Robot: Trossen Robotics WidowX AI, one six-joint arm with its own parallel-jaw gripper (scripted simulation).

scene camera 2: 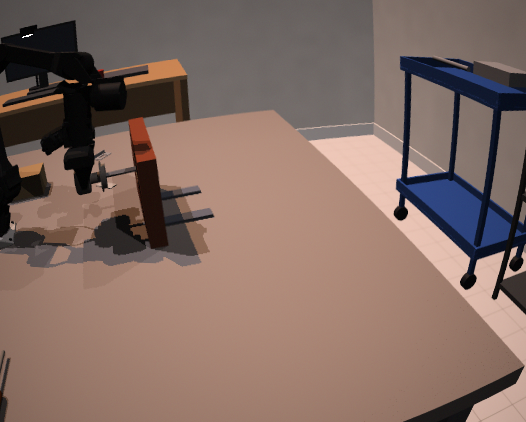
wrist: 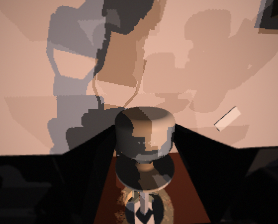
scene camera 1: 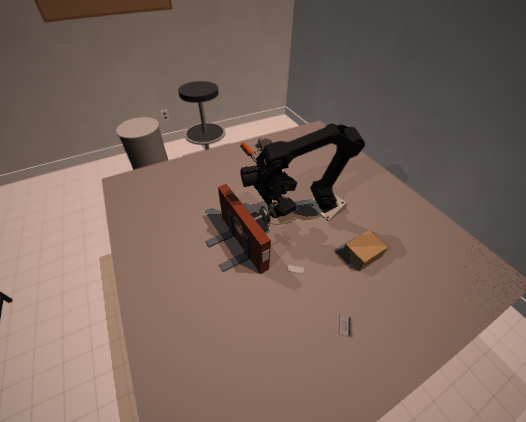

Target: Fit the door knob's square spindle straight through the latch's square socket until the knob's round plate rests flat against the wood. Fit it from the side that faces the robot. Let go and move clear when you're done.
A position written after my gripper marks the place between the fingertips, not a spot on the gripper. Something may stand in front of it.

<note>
I see my gripper (scene camera 2: 84, 183), a door knob (wrist: 145, 133) and a tan cardboard box (scene camera 1: 365, 249).
My gripper is seen too in the wrist view (wrist: 144, 127) and in scene camera 1 (scene camera 1: 274, 211).
</note>
